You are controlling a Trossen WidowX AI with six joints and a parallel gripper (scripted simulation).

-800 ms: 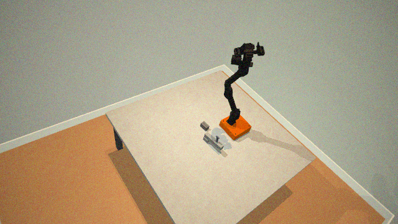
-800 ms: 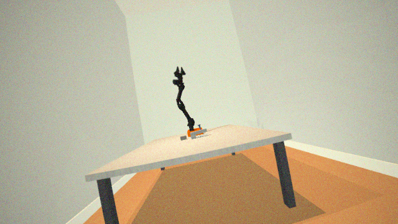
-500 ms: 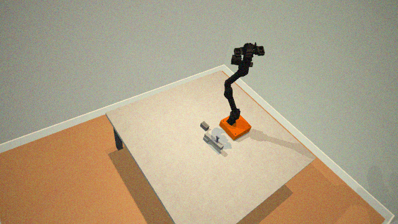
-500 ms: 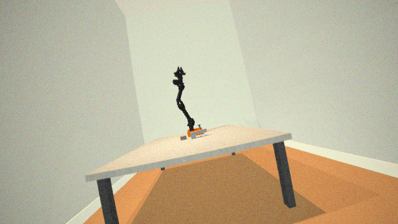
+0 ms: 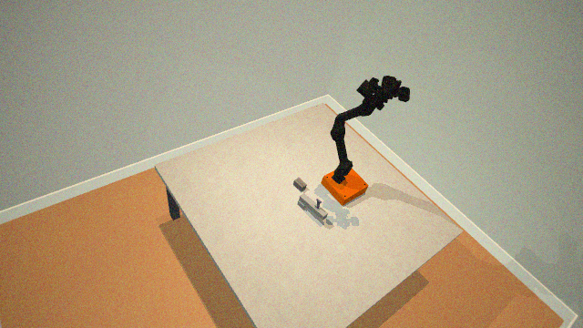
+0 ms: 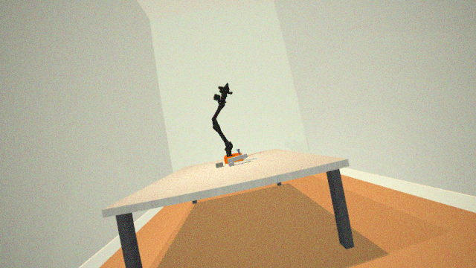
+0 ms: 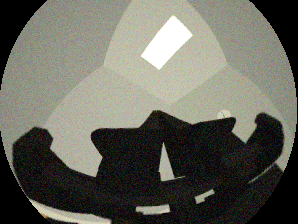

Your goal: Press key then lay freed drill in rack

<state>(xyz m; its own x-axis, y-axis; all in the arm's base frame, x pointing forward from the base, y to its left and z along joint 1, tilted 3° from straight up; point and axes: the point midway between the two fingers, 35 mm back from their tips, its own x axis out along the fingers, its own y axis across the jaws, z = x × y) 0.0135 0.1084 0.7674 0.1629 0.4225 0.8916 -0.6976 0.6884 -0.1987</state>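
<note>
Now: gripper tip 200 mm short of the yellow-green drill, 110 mm to the left of it and 810 mm above it. Round my gripper tip: rack 120 mm ahead, 250 mm to the right, 840 mm below.
</note>
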